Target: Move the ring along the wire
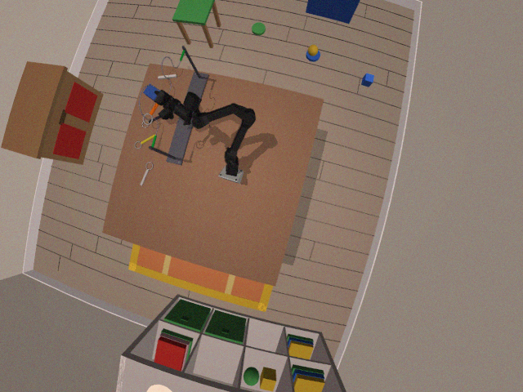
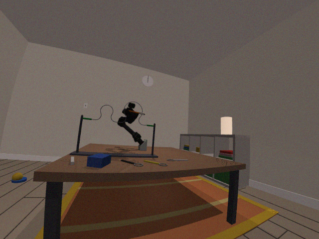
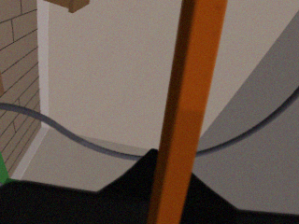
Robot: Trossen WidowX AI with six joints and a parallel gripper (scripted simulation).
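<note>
The ring with orange handle is 9 cm to the left of my gripper tip and 2 cm below it. Round my gripper tip: black-handled ring: 39 cm below, 28 cm ahead, 3 cm to the left; yellow-handled ring: 39 cm below, 30 cm ahead, 18 cm to the left; blue box: 37 cm below, 29 cm ahead, 17 cm to the right.
</note>
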